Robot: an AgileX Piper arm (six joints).
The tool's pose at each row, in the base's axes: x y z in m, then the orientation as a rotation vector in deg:
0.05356, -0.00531, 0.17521, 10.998, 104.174, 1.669
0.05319, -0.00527, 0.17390, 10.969, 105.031, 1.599
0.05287, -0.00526, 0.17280, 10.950, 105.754, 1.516
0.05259, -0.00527, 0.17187, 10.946, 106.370, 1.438
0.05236, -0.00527, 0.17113, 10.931, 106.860, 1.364
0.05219, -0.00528, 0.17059, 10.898, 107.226, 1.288
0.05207, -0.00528, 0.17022, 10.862, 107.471, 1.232
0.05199, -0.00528, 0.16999, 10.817, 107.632, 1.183
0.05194, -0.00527, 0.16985, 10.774, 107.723, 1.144
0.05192, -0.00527, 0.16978, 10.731, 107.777, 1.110
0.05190, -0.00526, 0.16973, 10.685, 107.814, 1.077
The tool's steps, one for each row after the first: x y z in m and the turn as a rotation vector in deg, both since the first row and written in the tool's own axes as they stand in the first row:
0.00135, -0.00016, -0.00003, 0.084, 0.846, -0.112
0.00249, -0.00032, -0.00006, 0.174, 1.558, -0.215
0.00344, -0.00048, -0.00009, 0.262, 2.164, -0.297
0.00421, -0.00059, -0.00012, 0.333, 2.645, -0.377
0.00477, -0.00069, -0.00015, 0.389, 3.002, -0.463
0.00515, -0.00075, -0.00017, 0.423, 3.241, -0.532
0.00539, -0.00079, -0.00019, 0.442, 3.395, -0.598
0.00554, -0.00080, -0.00020, 0.451, 3.481, -0.653
0.00561, -0.00081, -0.00020, 0.454, 3.531, -0.703
0.00567, -0.00081, -0.00021, 0.455, 3.564, -0.754

